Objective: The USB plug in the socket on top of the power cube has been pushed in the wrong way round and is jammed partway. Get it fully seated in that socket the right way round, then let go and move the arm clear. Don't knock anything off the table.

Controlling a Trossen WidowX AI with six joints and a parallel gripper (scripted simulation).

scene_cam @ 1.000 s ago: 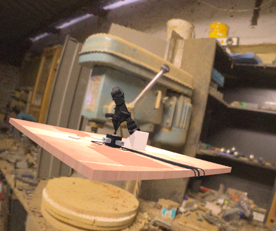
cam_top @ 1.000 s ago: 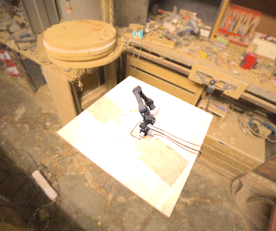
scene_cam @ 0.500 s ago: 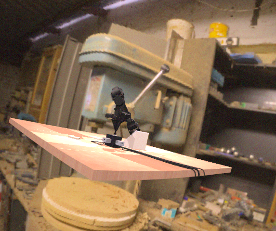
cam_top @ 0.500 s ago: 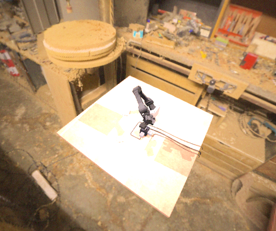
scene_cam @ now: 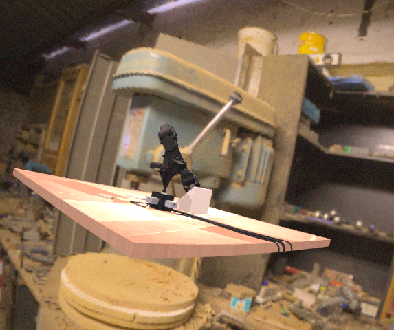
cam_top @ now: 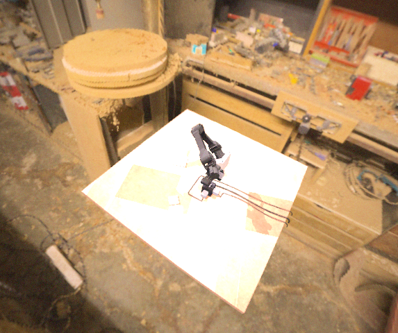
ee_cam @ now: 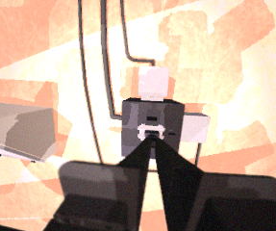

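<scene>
Right now my gripper tip is 20 mm above the dark USB plug. Also, from my gripper tip: pale flat piece 210 mm ahead, 160 mm to the right, 100 mm below.
</scene>
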